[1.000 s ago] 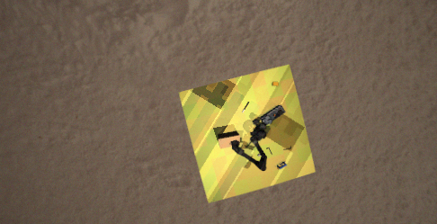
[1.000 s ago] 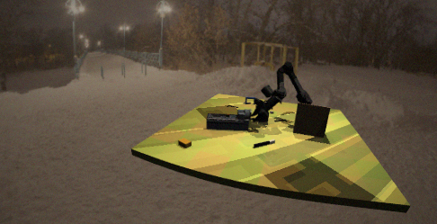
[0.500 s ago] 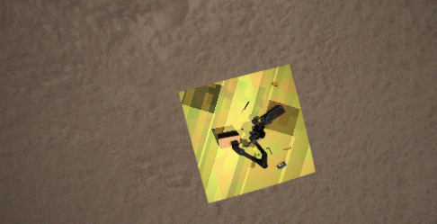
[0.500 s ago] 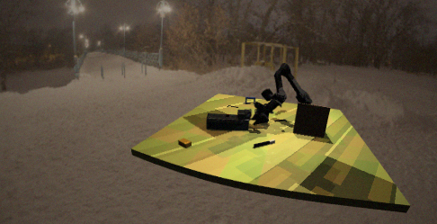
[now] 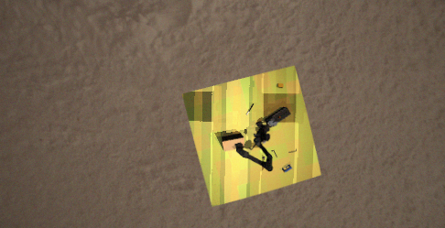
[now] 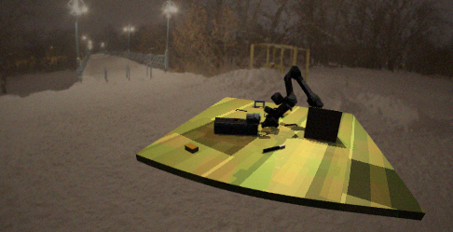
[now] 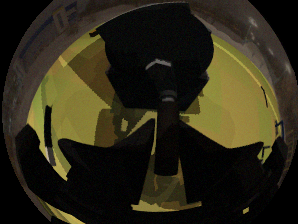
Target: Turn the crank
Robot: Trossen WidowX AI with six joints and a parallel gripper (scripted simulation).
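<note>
The crank handle is 20 mm behind my gripper tip and 20 mm above it. Round my gripper tip: black stick: 220 mm to the left, 100 mm behind, 30 mm below; red pointer: 150 mm ahead, 50 mm above, 40 mm to the left; grey block: 130 mm to the right, 70 mm behind.
</note>
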